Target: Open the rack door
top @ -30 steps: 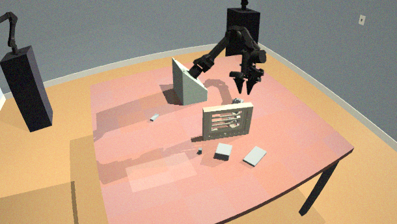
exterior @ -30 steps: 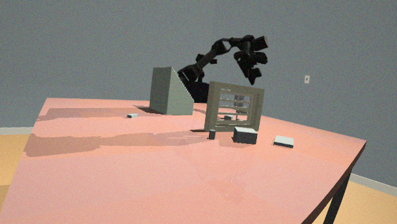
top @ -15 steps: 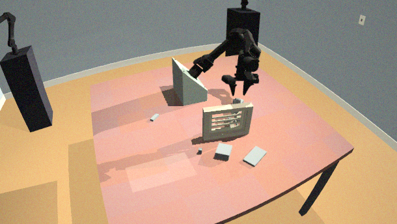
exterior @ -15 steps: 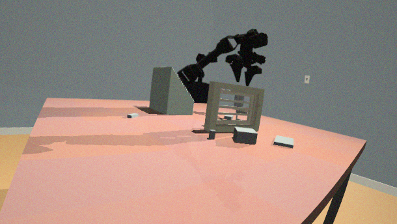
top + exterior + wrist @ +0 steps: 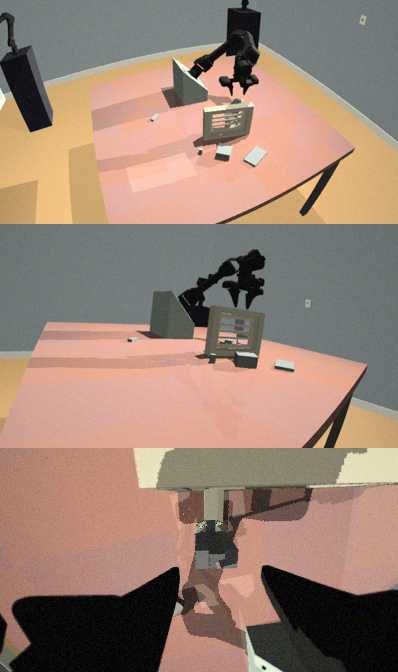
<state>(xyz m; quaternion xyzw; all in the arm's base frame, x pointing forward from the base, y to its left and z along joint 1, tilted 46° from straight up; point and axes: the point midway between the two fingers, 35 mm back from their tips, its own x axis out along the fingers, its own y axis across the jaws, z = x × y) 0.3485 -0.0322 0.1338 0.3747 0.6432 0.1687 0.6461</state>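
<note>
Right now my gripper tip is 9 cm above the door handle and 1 cm past it. The rest, counted from my gripper tip: small dark cube: 26 cm to the right, 17 cm below, 10 cm ahead; then flat slab: 25 cm ahead, 18 cm below, 4 cm to the right; then thicker block: 17 cm to the right, 16 cm below, 16 cm ahead.
</note>
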